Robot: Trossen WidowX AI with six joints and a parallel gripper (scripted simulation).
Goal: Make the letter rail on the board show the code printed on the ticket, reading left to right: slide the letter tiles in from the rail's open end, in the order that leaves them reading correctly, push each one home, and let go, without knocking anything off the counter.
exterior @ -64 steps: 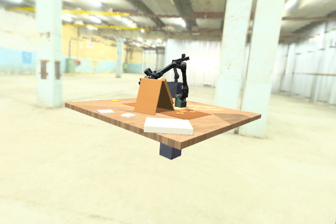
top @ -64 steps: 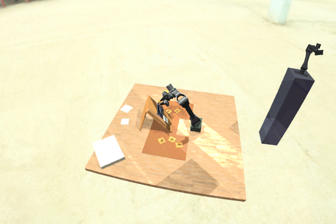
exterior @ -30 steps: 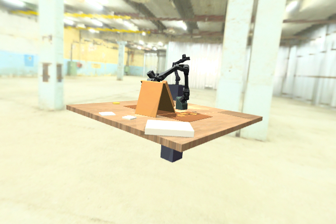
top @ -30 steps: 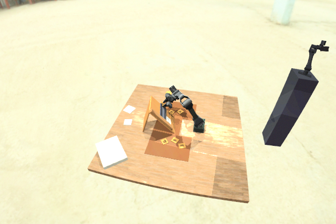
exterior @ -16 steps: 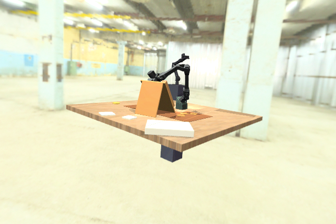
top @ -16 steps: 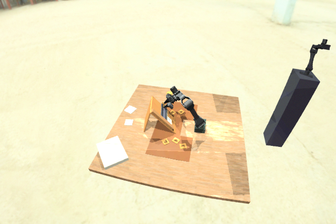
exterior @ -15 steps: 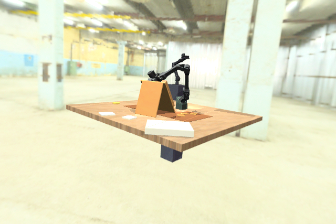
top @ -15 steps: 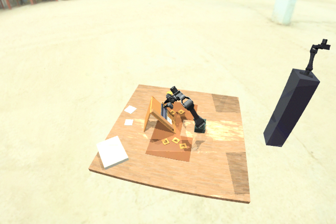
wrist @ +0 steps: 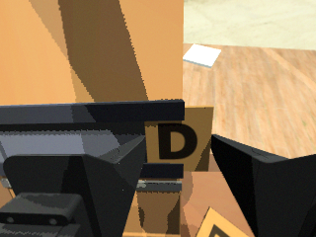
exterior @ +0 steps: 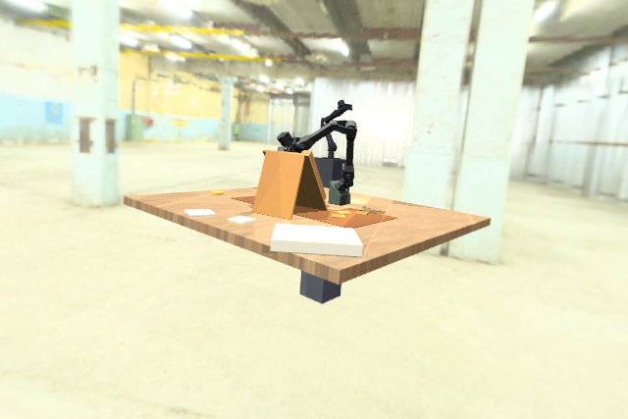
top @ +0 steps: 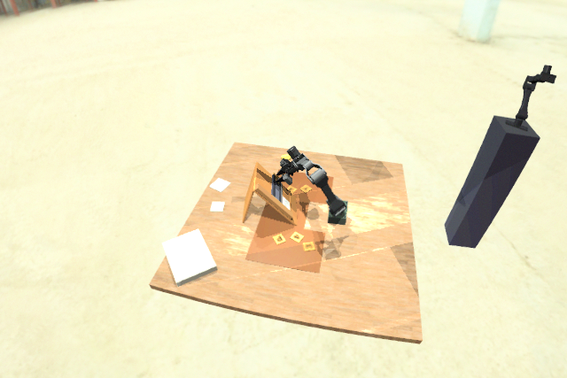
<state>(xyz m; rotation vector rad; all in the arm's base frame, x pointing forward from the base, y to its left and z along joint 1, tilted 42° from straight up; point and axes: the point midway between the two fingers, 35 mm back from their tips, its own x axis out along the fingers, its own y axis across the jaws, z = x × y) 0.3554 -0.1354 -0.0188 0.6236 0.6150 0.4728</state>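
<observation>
My gripper tip is 80 mm past the white ticket, 120 mm to the right of it and 70 mm above it. From my gripper tip the other things lie so: yellow disc (30 mm ahead, 420 mm to the right, 150 mm below); brown mat (170 mm behind, 110 mm to the left, 150 mm below); yellow letter tile (right at my gripper tip).
</observation>
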